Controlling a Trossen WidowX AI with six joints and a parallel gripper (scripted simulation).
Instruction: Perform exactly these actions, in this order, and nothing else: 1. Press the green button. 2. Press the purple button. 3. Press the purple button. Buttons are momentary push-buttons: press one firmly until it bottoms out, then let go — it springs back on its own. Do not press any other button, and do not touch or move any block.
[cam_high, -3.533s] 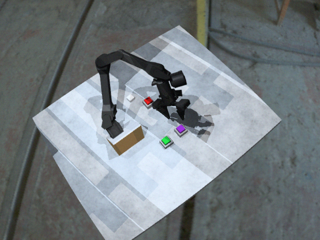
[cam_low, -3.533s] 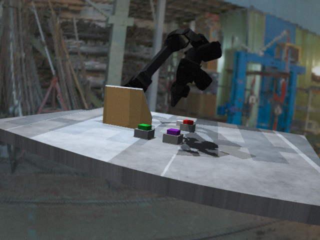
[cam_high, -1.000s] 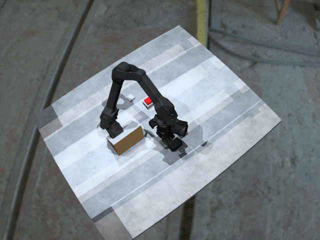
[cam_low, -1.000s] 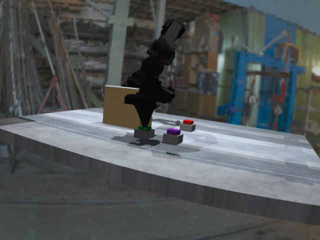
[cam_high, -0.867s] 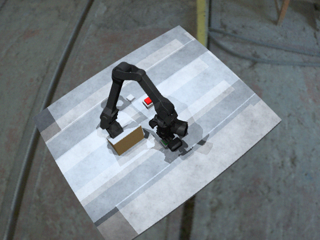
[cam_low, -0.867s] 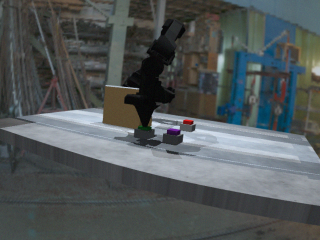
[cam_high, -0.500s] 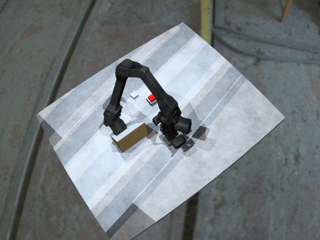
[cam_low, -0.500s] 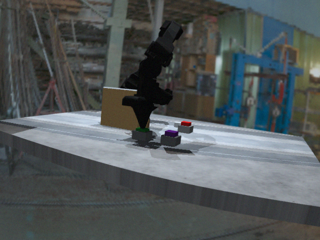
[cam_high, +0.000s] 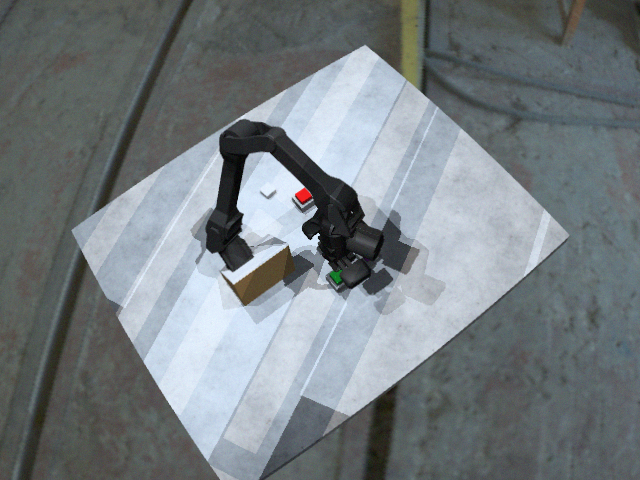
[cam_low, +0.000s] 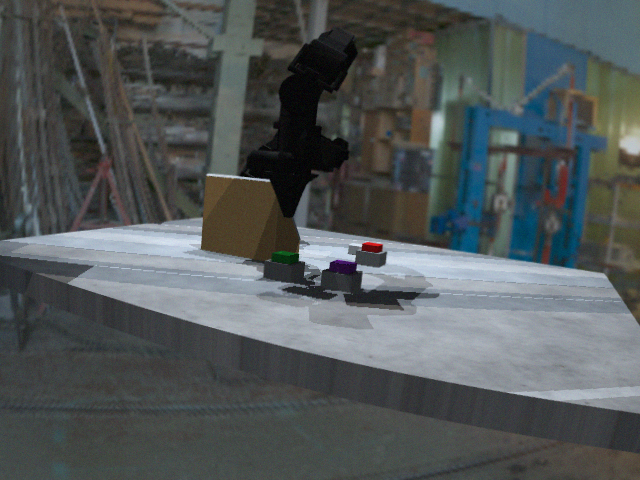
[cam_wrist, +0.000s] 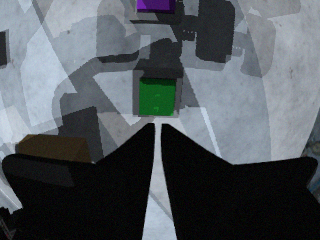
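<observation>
Now: gripper tip 10 cm short of the purple button and 6 cm above it. The rest, counted from my gripper tip: green button (6 cm below); then red button (24 cm to the left, 8 cm ahead, 6 cm below); then small white block (32 cm to the left, 9 cm below, 2 cm ahead).
</observation>
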